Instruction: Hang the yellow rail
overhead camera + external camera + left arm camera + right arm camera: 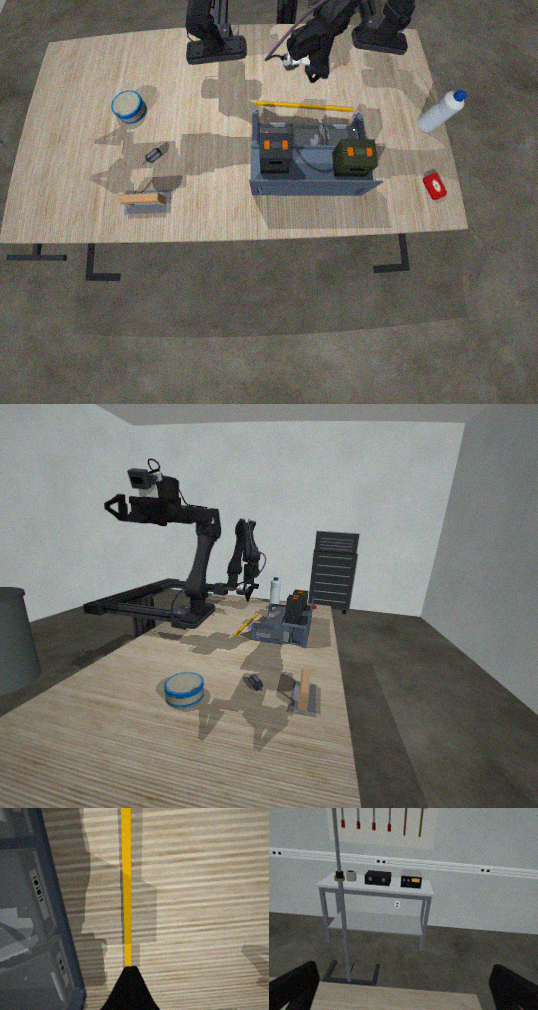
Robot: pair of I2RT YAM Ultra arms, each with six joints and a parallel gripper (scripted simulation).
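Note:
Right now my left hand is 14 cm above the yellow rail and 1 cm to the left of it. Round my left hand: white bottle 47 cm to the left, 11 cm ahead, 5 cm below; red tin 44 cm to the left, 37 cm ahead, 13 cm below; blue-grey shelf 21 cm ahead, 7 cm below, 3 cm to the right.

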